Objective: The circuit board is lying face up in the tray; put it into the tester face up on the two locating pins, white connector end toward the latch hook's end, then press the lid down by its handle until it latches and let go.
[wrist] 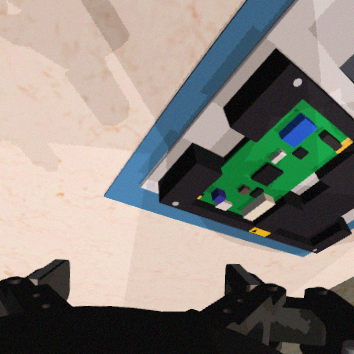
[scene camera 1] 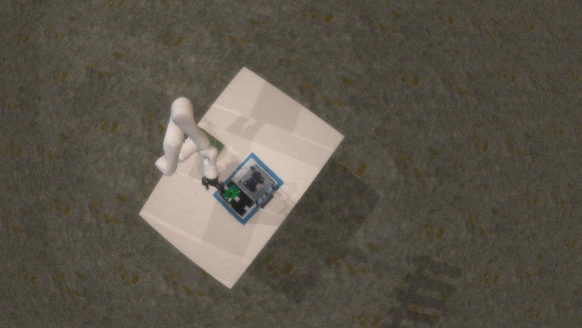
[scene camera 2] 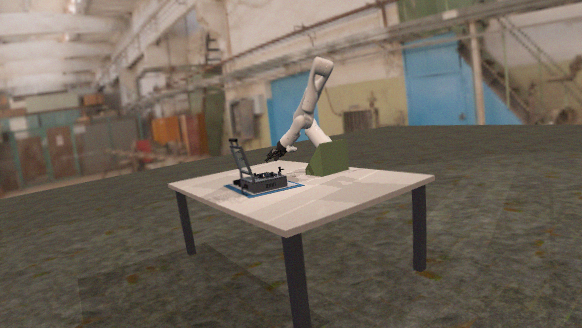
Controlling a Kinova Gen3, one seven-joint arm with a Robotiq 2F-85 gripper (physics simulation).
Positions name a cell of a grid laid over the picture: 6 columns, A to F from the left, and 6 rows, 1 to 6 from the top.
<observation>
The gripper (wrist: C5) is open, with nothing in its grasp. Also in view: a green circuit board (wrist: E3).
</observation>
